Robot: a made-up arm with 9 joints. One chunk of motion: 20 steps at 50 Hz.
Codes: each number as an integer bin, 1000 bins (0 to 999) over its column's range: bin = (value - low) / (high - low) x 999, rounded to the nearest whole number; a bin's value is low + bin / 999 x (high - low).
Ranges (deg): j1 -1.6..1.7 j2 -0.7..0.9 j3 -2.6..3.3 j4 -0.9..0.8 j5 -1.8..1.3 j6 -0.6..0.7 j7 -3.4..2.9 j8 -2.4..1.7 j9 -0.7..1
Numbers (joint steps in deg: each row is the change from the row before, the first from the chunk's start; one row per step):
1: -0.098 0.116 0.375 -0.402 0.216 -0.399 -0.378 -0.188 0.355
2: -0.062 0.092 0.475 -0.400 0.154 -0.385 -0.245 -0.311 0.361
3: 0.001 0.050 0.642 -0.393 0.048 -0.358 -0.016 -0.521 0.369
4: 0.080 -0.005 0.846 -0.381 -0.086 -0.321 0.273 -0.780 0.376
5: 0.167 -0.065 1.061 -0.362 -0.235 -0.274 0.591 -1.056 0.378
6: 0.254 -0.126 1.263 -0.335 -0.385 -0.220 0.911 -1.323 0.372
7: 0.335 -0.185 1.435 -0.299 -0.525 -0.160 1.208 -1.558 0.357
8: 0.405 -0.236 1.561 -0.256 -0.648 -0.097 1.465 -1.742 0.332
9: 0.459 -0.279 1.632 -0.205 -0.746 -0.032 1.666 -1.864 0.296
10: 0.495 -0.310 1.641 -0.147 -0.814 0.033 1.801 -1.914 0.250
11: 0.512 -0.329 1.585 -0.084 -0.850 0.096 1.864 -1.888 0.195
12: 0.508 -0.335 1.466 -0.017 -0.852 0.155 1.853 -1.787 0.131
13: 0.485 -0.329 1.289 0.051 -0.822 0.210 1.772 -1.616 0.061
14: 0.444 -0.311 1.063 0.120 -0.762 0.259 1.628 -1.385 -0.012
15: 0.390 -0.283 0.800 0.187 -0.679 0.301 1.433 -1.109 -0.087
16: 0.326 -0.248 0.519 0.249 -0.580 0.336 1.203 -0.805 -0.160
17: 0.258 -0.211 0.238 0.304 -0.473 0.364 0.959 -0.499 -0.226
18: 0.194 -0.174 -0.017 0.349 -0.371 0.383 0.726 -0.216 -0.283
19: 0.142 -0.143 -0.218 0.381 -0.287 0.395 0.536 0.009 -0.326
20: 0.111 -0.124 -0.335 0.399 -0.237 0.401 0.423 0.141 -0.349
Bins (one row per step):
1: 455 509 504 293 650 154 479 539 620
2: 466 495 521 294 630 165 500 509 623
3: 485 468 549 298 596 186 537 458 628
4: 509 434 583 305 552 214 582 395 632
5: 535 396 620 316 504 251 633 327 633
6: 561 358 654 332 456 292 684 262 630
7: 586 322 683 353 411 338 731 205 621
8: 607 290 705 378 371 387 771 160 606
9: 623 263 717 408 340 436 803 131 585
10: 634 244 718 442 318 486 825 118 558
11: 639 232 709 480 306 535 835 125 526
12: 638 228 688 519 306 580 833 149 488
13: 631 232 658 559 315 622 820 191 447
14: 619 243 620 599 335 660 797 247 404
15: 602 260 576 639 361 692 766 315 360
16: 583 282 528 675 393 719 730 389 317
17: 562 305 481 708 428 741 691 463 279
18: 543 328 437 734 461 755 654 532 245
19: 527 348 403 753 488 765 624 587 220
20: 518 360 384 763 504 769 606 619 206

